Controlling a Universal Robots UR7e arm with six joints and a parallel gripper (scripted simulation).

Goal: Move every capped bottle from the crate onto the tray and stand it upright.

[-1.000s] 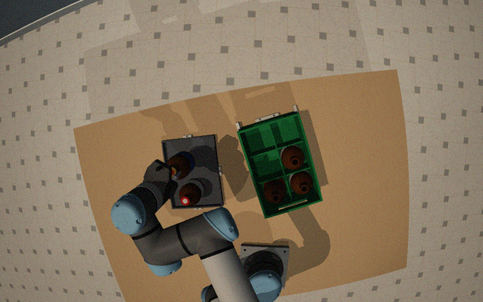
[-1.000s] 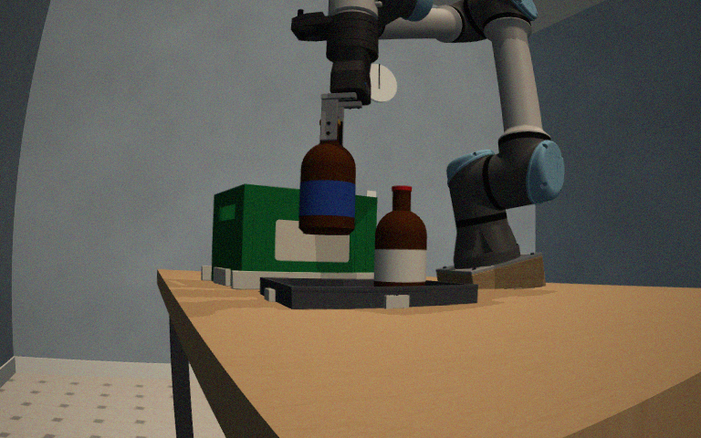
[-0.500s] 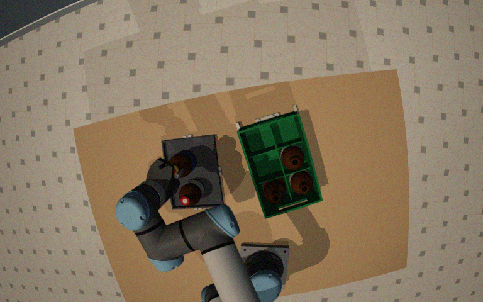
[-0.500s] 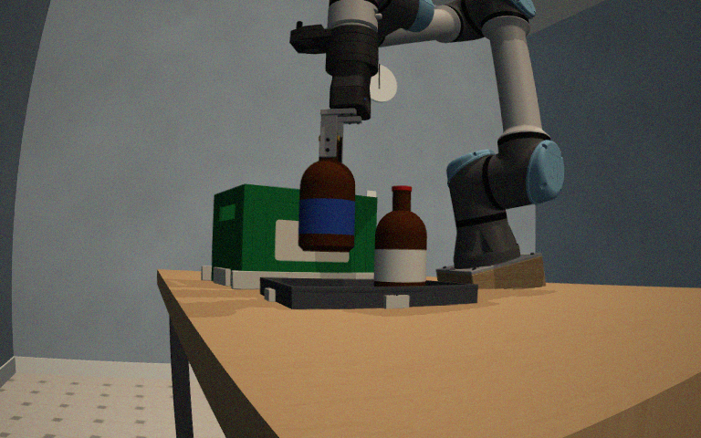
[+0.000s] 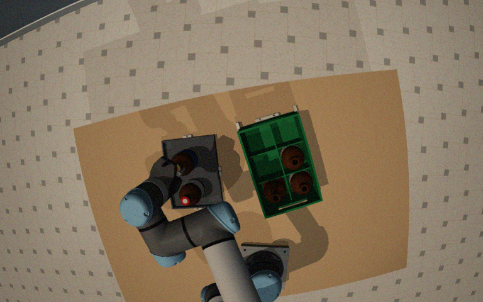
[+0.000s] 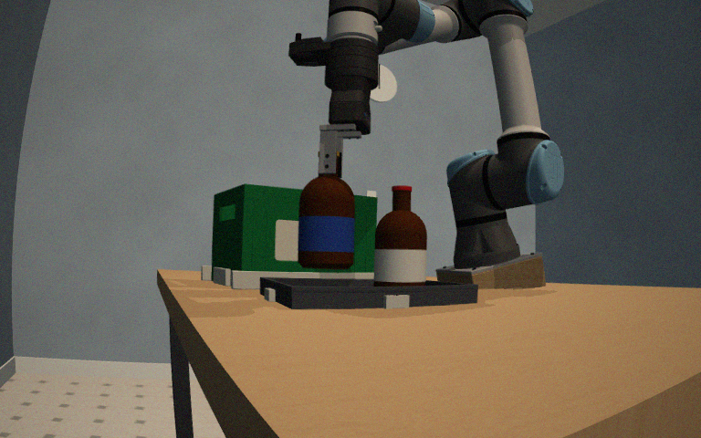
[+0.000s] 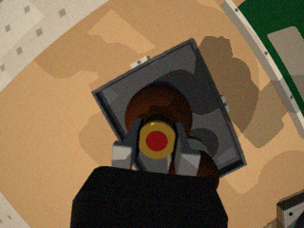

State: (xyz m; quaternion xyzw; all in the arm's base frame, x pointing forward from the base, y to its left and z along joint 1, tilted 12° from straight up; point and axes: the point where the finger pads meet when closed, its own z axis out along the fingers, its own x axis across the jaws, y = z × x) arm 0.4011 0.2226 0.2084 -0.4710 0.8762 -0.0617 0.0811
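Right now the red-capped bottle is 11 cm behind my hand and 10 cm below it. Round my hand: dark grey tray 17 cm below, 5 cm behind; green crate 31 cm to the right, 10 cm below, 3 cm behind; open bottle 28 cm to the right, 12 cm behind, 10 cm below.
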